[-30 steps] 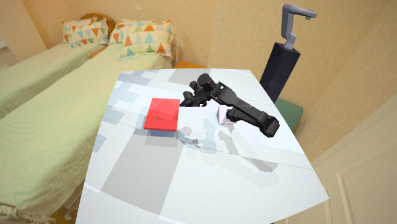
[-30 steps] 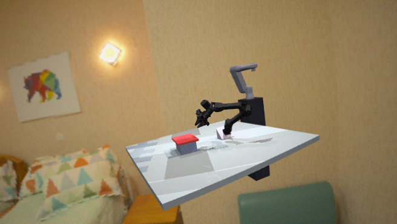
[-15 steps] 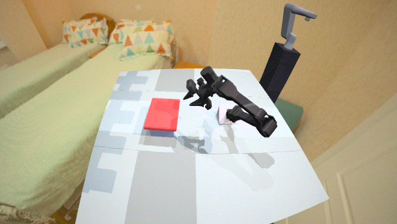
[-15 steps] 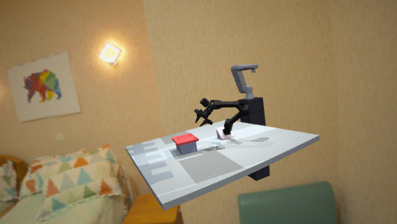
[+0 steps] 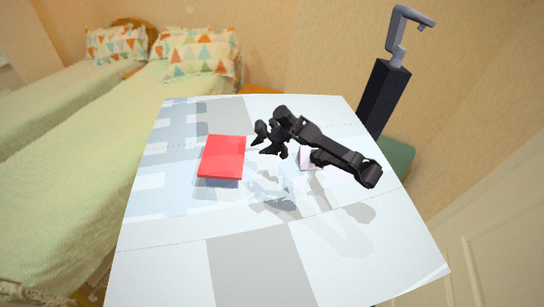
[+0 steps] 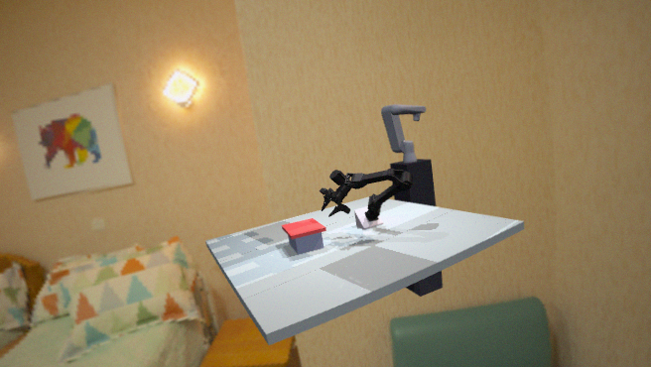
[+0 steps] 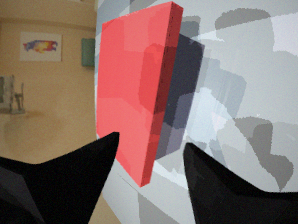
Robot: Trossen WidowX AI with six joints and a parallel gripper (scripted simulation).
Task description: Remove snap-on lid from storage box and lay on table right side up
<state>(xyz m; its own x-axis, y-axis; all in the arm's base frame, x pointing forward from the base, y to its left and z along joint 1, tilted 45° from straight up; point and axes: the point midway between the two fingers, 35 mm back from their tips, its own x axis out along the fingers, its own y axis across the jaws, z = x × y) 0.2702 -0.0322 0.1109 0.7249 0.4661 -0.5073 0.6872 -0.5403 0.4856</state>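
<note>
Now: gripper tip 130 mm short of the red lid, 40 mm above it and 10 mm to the left of it. The rest, counted from my gripper tip: storage box (130 mm ahead, 90 mm below, 10 mm to the right).
</note>
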